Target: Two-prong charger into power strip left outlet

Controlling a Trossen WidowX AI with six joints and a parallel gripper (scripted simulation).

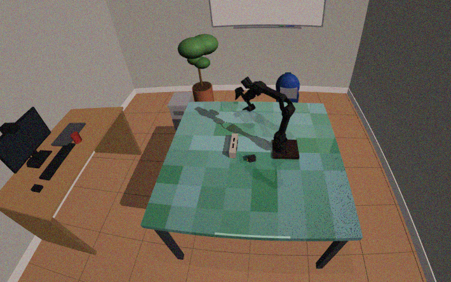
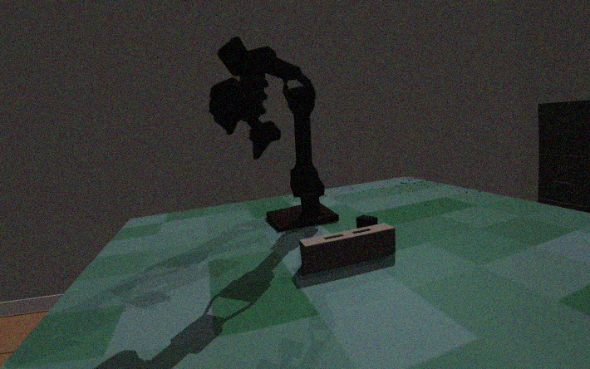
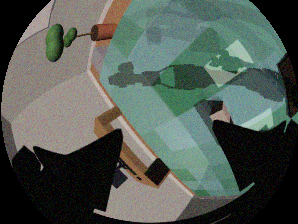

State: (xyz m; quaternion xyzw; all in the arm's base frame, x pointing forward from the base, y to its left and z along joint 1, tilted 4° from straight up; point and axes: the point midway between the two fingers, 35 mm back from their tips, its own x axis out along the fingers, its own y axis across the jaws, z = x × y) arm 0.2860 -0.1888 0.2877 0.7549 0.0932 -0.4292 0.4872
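Now: gripper tip 30 cm to the right of the charger, 24 cm above it and 10 cm past it.
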